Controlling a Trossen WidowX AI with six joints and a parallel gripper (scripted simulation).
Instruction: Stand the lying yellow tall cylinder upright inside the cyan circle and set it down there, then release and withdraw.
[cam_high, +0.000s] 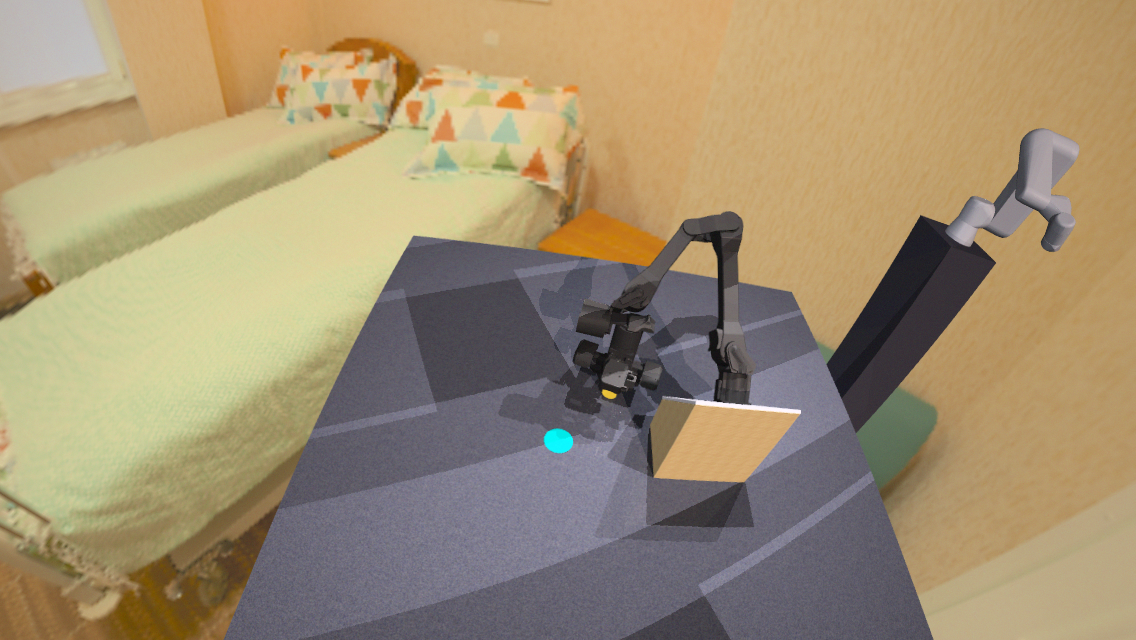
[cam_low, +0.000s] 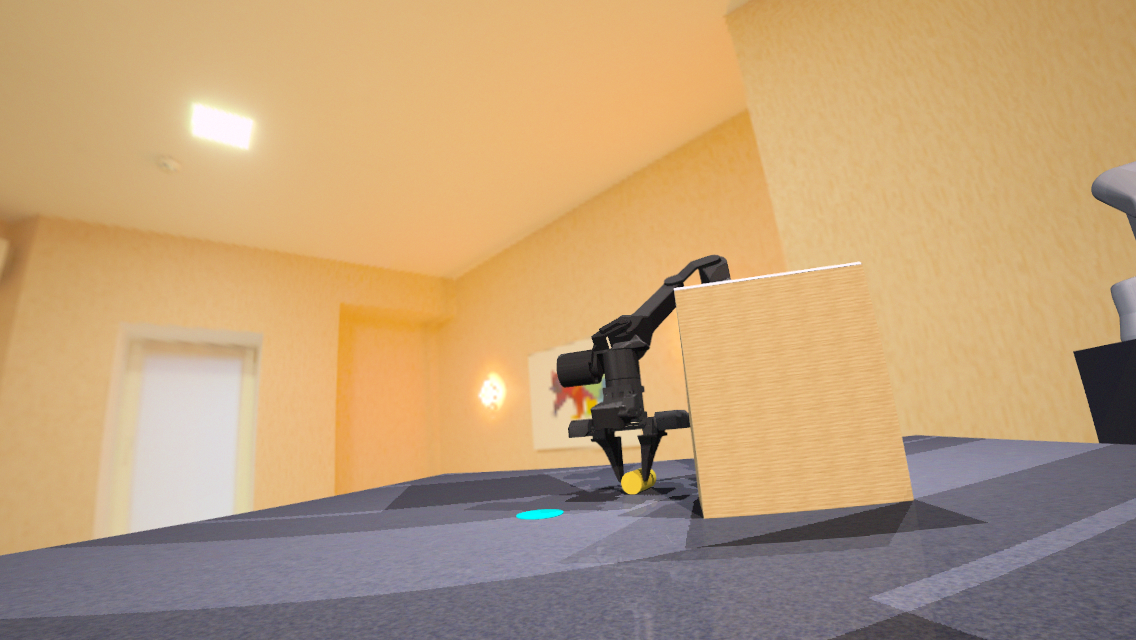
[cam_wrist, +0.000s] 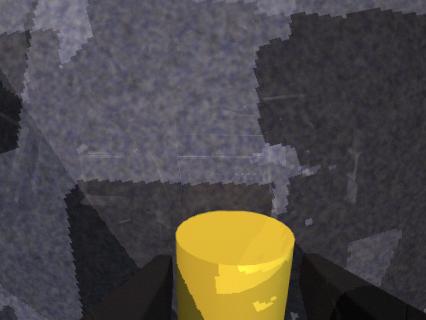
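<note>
The cyan circle lies 15 cm to the left of my gripper tip, 9 cm ahead of it and 2 cm below it. From my gripper tip the other things lie so: yellow cylinder 2 cm to the right, 1 cm behind.
</note>
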